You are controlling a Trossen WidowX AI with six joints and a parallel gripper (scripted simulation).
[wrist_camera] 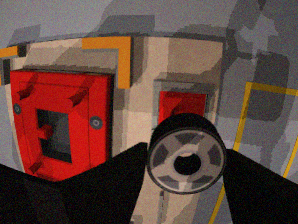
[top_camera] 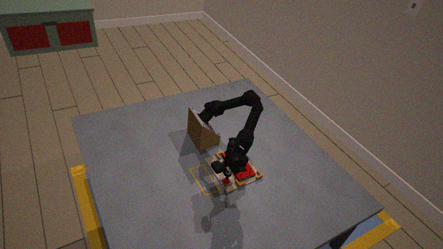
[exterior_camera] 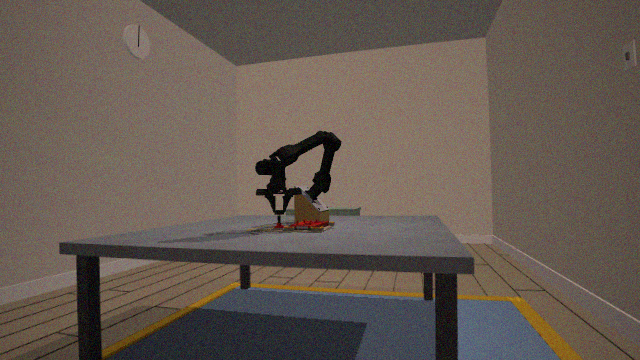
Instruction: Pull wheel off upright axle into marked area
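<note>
Right now the base board is 9 cm to the left of my gripper tip, 6 cm below it and 6 cm behind it. Round my gripper tip: black wheel right at my gripper tip.
</note>
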